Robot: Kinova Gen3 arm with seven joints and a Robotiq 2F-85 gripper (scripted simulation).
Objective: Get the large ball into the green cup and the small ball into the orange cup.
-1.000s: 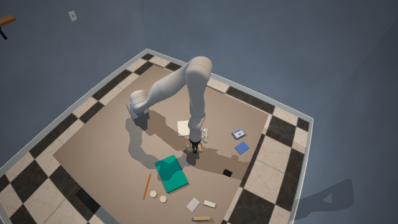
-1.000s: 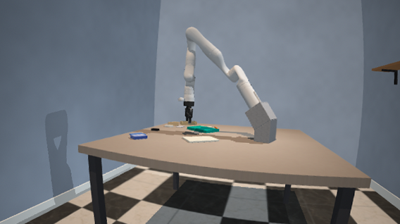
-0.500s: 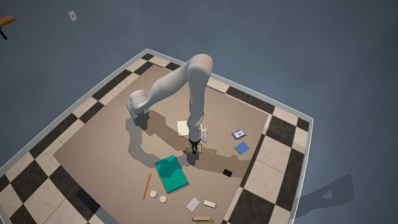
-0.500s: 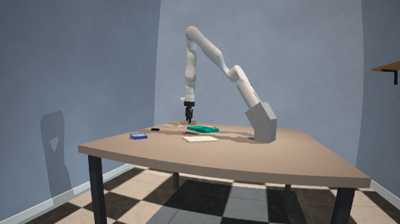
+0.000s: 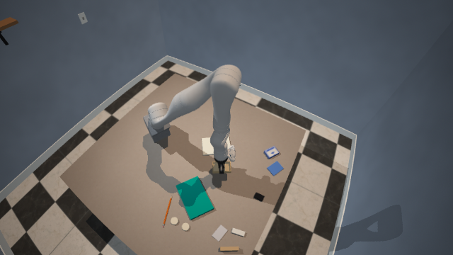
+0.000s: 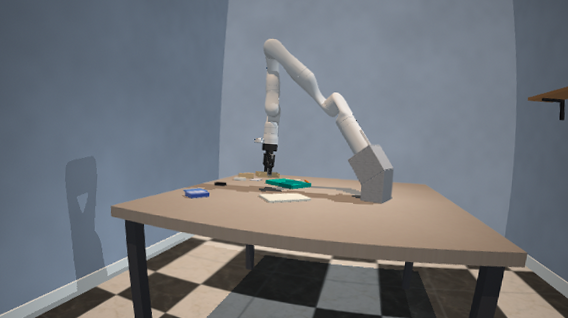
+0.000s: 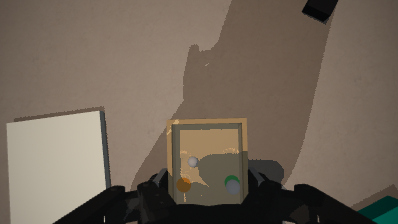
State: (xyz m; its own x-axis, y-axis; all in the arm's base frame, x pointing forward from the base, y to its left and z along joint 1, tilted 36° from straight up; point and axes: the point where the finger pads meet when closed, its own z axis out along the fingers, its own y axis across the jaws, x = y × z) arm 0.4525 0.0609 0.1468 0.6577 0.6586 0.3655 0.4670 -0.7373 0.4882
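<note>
Now: hand 2 cm above the covered wooden puzzle. Also, from my hand: teal book (22 cm to the right, 8 cm below, 4 cm behind); then cream pad (15 cm to the left, 14 cm behind, 9 cm below); then black block (28 cm ahead, 8 cm below, 1 cm to the right).
</note>
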